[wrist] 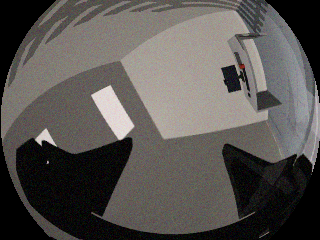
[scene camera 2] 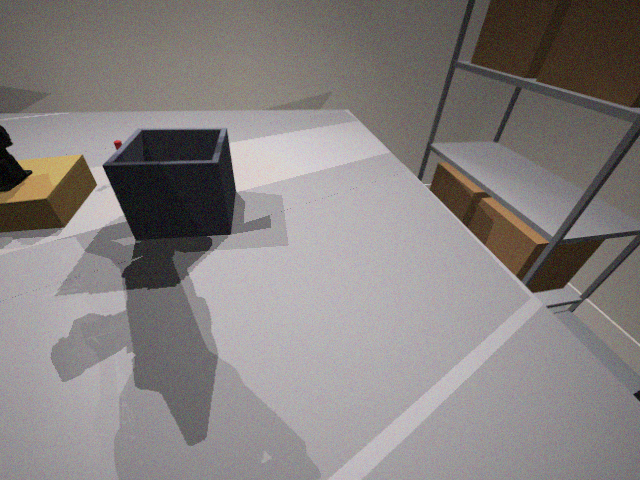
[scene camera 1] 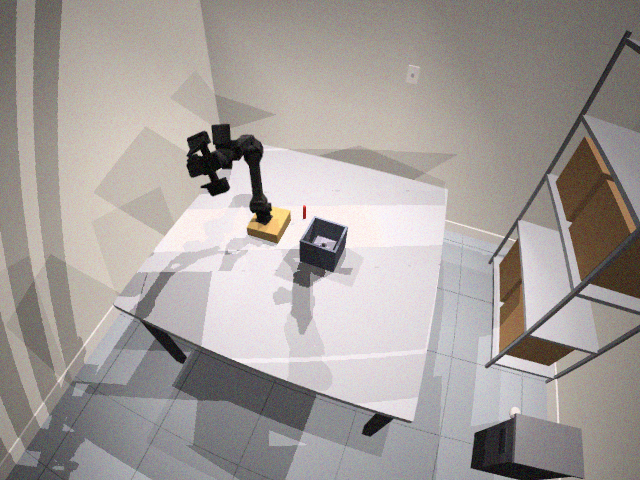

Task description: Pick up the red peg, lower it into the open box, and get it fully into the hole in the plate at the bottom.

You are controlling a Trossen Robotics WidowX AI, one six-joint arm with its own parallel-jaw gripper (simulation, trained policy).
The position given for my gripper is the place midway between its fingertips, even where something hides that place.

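There is a dark grey box [scene camera 2: 170, 182] that I can see, though in the wrist view the box is out of frame. I see my gripper [scene camera 1: 194, 171] as well, and it also appears in the wrist view [wrist: 180, 146].
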